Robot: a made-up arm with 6 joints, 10 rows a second.
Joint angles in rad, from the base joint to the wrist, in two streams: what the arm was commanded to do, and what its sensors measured. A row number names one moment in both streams.
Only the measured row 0 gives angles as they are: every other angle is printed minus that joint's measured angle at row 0.
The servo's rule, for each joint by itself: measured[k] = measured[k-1] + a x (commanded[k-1-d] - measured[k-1]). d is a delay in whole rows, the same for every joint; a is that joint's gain. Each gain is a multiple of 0.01, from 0.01 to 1. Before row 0 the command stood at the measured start. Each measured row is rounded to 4 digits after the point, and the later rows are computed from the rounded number. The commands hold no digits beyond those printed.
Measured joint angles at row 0: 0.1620 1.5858 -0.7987 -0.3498 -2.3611 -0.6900
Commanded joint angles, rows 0 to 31: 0.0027 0.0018 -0.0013 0.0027 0.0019 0.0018; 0.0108 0.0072 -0.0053 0.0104 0.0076 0.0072; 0.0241 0.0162 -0.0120 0.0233 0.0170 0.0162; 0.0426 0.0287 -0.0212 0.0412 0.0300 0.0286; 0.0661 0.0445 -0.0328 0.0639 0.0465 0.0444; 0.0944 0.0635 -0.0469 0.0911 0.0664 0.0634; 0.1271 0.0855 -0.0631 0.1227 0.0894 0.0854; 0.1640 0.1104 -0.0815 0.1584 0.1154 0.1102; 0.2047 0.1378 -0.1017 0.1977 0.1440 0.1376; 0.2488 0.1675 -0.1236 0.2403 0.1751 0.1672; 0.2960 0.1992 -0.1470 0.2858 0.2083 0.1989; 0.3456 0.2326 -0.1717 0.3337 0.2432 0.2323; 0.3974 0.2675 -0.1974 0.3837 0.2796 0.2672; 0.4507 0.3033 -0.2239 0.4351 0.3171 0.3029; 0.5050 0.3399 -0.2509 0.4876 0.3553 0.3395; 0.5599 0.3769 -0.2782 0.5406 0.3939 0.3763; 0.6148 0.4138 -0.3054 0.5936 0.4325 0.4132; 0.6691 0.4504 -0.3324 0.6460 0.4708 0.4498; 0.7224 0.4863 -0.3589 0.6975 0.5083 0.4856; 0.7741 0.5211 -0.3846 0.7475 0.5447 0.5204; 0.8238 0.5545 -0.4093 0.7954 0.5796 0.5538; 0.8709 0.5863 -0.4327 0.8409 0.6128 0.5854; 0.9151 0.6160 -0.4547 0.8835 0.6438 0.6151; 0.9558 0.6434 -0.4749 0.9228 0.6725 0.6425; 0.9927 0.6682 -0.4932 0.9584 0.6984 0.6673; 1.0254 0.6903 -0.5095 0.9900 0.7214 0.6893; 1.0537 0.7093 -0.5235 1.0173 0.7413 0.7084; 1.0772 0.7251 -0.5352 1.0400 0.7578 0.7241; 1.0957 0.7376 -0.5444 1.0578 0.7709 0.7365; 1.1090 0.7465 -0.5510 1.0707 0.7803 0.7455; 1.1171 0.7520 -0.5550 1.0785 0.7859 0.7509; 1.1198 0.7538 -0.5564 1.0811 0.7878 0.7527
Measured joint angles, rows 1 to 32: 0.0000 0.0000 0.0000 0.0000 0.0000 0.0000; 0.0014 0.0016 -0.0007 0.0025 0.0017 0.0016; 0.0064 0.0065 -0.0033 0.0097 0.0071 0.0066; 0.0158 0.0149 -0.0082 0.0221 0.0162 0.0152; 0.0300 0.0269 -0.0155 0.0395 0.0289 0.0273; 0.0491 0.0422 -0.0252 0.0617 0.0451 0.0427; 0.0731 0.0607 -0.0374 0.0885 0.0647 0.0613; 0.1017 0.0823 -0.0518 0.1196 0.0874 0.0830; 0.1347 0.1067 -0.0684 0.1549 0.1132 0.1075; 0.1718 0.1338 -0.0870 0.1938 0.1415 0.1346; 0.2126 0.1631 -0.1075 0.2361 0.1724 0.1639; 0.2568 0.1945 -0.1296 0.2813 0.2054 0.1954; 0.3039 0.2276 -0.1532 0.3290 0.2402 0.2286; 0.3535 0.2623 -0.1780 0.3788 0.2764 0.2633; 0.4050 0.2980 -0.2037 0.4300 0.3138 0.2989; 0.4580 0.3345 -0.2301 0.4824 0.3520 0.3354; 0.5120 0.3714 -0.2570 0.5354 0.3905 0.3722; 0.5665 0.4083 -0.2841 0.5884 0.4291 0.4091; 0.6209 0.4449 -0.3111 0.6408 0.4675 0.4457; 0.6747 0.4809 -0.3379 0.6924 0.5050 0.4816; 0.7274 0.5159 -0.3641 0.7425 0.5415 0.5165; 0.7785 0.5495 -0.3894 0.7906 0.5766 0.5501; 0.8275 0.5815 -0.4136 0.8364 0.6099 0.5819; 0.8739 0.6115 -0.4366 0.8793 0.6411 0.6118; 0.9173 0.6393 -0.4580 0.9189 0.6700 0.6394; 0.9573 0.6644 -0.4777 0.9548 0.6961 0.6645; 0.9934 0.6869 -0.4955 0.9868 0.7194 0.6868; 1.0254 0.7064 -0.5112 1.0146 0.7395 0.7062; 1.0529 0.7227 -0.5246 1.0377 0.7563 0.7223; 1.0756 0.7357 -0.5357 1.0560 0.7697 0.7351; 1.0933 0.7451 -0.5443 1.0694 0.7795 0.7445; 1.1059 0.7511 -0.5503 1.0777 0.7854 0.7503
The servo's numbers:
d 1
a 0.53 0.87 0.56 0.91 0.92 0.90

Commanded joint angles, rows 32 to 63: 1.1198 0.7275 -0.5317 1.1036 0.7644 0.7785; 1.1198 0.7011 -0.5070 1.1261 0.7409 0.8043; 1.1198 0.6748 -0.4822 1.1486 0.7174 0.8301; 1.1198 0.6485 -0.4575 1.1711 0.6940 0.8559; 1.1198 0.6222 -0.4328 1.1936 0.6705 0.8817; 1.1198 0.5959 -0.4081 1.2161 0.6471 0.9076; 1.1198 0.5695 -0.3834 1.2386 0.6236 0.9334; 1.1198 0.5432 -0.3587 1.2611 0.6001 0.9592; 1.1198 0.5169 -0.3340 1.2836 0.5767 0.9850; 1.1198 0.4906 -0.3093 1.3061 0.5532 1.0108; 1.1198 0.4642 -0.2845 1.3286 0.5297 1.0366; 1.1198 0.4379 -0.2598 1.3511 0.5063 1.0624; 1.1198 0.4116 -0.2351 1.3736 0.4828 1.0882; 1.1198 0.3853 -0.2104 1.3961 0.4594 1.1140; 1.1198 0.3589 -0.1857 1.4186 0.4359 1.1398; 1.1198 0.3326 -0.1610 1.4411 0.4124 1.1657; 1.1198 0.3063 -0.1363 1.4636 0.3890 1.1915; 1.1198 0.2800 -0.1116 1.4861 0.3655 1.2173; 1.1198 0.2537 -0.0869 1.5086 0.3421 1.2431; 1.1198 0.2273 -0.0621 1.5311 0.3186 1.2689; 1.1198 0.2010 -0.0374 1.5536 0.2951 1.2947; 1.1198 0.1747 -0.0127 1.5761 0.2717 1.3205; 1.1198 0.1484 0.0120 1.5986 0.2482 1.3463; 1.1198 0.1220 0.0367 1.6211 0.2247 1.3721; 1.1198 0.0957 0.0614 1.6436 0.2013 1.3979; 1.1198 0.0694 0.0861 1.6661 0.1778 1.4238; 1.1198 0.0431 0.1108 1.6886 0.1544 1.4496; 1.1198 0.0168 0.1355 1.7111 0.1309 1.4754; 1.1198 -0.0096 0.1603 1.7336 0.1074 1.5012; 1.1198 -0.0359 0.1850 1.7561 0.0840 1.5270; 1.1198 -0.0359 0.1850 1.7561 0.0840 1.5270; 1.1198 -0.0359 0.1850 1.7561 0.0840 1.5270
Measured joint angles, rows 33 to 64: 1.1133 0.7534 -0.5537 1.0808 0.7876 0.7525; 1.1167 0.7309 -0.5414 1.1015 0.7663 0.7759; 1.1183 0.7050 -0.5221 1.1239 0.7429 0.8015; 1.1191 0.6787 -0.4998 1.1464 0.7194 0.8272; 1.1195 0.6524 -0.4761 1.1689 0.6960 0.8530; 1.1197 0.6261 -0.4519 1.1914 0.6725 0.8788; 1.1198 0.5998 -0.4274 1.2139 0.6491 0.9047; 1.1198 0.5734 -0.4028 1.2364 0.6256 0.9305; 1.1198 0.5471 -0.3781 1.2589 0.6021 0.9563; 1.1198 0.5208 -0.3534 1.2814 0.5787 0.9821; 1.1198 0.4945 -0.3287 1.3039 0.5552 1.0079; 1.1198 0.4681 -0.3039 1.3264 0.5317 1.0337; 1.1198 0.4418 -0.2792 1.3489 0.5083 1.0595; 1.1198 0.4155 -0.2545 1.3714 0.4848 1.0853; 1.1198 0.3892 -0.2298 1.3939 0.4614 1.1111; 1.1198 0.3628 -0.2051 1.4164 0.4379 1.1369; 1.1198 0.3365 -0.1804 1.4389 0.4144 1.1628; 1.1198 0.3102 -0.1557 1.4614 0.3910 1.1886; 1.1198 0.2839 -0.1310 1.4839 0.3675 1.2144; 1.1198 0.2576 -0.1063 1.5064 0.3441 1.2402; 1.1198 0.2312 -0.0815 1.5289 0.3206 1.2660; 1.1198 0.2049 -0.0568 1.5514 0.2971 1.2918; 1.1198 0.1786 -0.0321 1.5739 0.2737 1.3176; 1.1198 0.1523 -0.0074 1.5964 0.2502 1.3434; 1.1198 0.1259 0.0173 1.6189 0.2267 1.3692; 1.1198 0.0996 0.0420 1.6414 0.2033 1.3950; 1.1198 0.0733 0.0667 1.6639 0.1798 1.4209; 1.1198 0.0470 0.0914 1.6864 0.1564 1.4467; 1.1198 0.0207 0.1161 1.7089 0.1329 1.4725; 1.1198 -0.0057 0.1409 1.7314 0.1094 1.4983; 1.1198 -0.0320 0.1656 1.7539 0.0860 1.5241; 1.1198 -0.0354 0.1765 1.7559 0.0842 1.5267
